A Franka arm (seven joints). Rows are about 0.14 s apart.
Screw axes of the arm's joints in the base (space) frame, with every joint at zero. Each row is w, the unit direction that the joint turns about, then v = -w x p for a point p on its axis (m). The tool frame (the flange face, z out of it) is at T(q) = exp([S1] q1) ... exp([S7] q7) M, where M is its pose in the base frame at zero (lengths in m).
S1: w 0 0 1 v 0 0 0
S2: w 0 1 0 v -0.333 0 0
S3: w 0 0 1 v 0 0 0
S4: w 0 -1 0 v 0.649 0 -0.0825
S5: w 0 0 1 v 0 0 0
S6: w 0 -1 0 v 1.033 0 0
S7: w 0 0 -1 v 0 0.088 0
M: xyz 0.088 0 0.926 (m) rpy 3.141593 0 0 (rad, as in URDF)
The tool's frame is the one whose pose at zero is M.
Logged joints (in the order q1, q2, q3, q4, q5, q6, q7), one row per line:
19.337 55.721 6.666 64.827 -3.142 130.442 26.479
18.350 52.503 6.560 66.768 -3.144 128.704 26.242
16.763 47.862 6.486 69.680 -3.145 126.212 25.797
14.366 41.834 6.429 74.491 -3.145 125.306 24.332
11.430 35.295 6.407 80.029 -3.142 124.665 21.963
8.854 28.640 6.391 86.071 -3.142 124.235 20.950
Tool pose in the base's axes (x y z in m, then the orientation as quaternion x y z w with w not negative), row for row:
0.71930 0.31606 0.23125 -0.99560 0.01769 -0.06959 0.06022
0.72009 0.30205 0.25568 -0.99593 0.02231 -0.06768 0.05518
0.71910 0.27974 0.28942 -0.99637 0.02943 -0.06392 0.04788
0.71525 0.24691 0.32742 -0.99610 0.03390 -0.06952 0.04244
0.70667 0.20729 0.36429 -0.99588 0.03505 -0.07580 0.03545
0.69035 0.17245 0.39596 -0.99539 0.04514 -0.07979 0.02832
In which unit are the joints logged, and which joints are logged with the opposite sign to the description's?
The joints are logged in degrees. Opposite sign: q4.
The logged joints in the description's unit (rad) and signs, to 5 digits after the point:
0.33749 0.97251 0.11634 -1.13144 -0.05484 2.27664 0.46215
0.32027 0.91635 0.11449 -1.16532 -0.05487 2.24631 0.45801
0.29257 0.83535 0.11320 -1.21615 -0.05489 2.20281 0.45024
0.25073 0.73014 0.11221 -1.30011 -0.05489 2.18700 0.42467
0.19949 0.61601 0.11182 -1.39677 -0.05484 2.17581 0.38333
0.15453 0.49986 0.11154 -1.50222 -0.05484 2.16831 0.36565

